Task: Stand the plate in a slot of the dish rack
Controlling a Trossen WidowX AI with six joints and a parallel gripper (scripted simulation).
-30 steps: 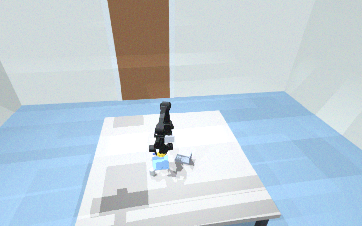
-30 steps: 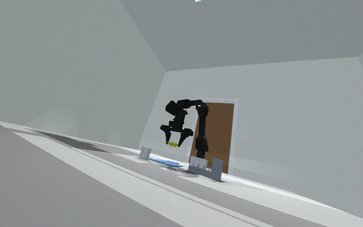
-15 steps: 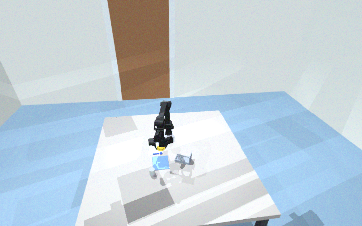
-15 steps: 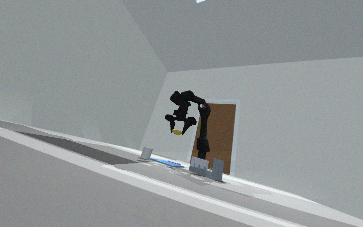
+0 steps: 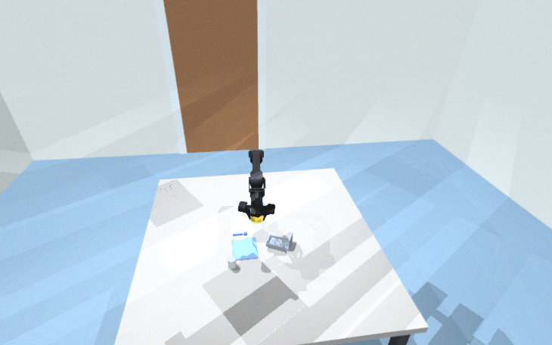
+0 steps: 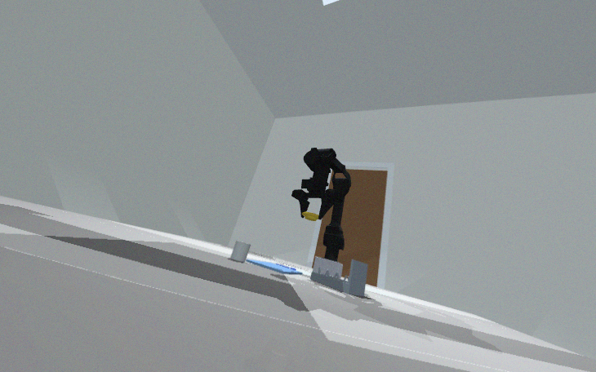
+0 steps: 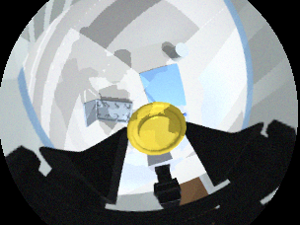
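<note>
Right now my gripper tip is 1 cm past the grey dish rack, 12 cm to the right of it and 16 cm above it. Also, from my gripper tip: light blue mat (3 cm ahead, 6 cm to the right, 18 cm below); yellow plate (1 cm above); blue spoon (8 cm behind, 10 cm to the right, 18 cm below).
</note>
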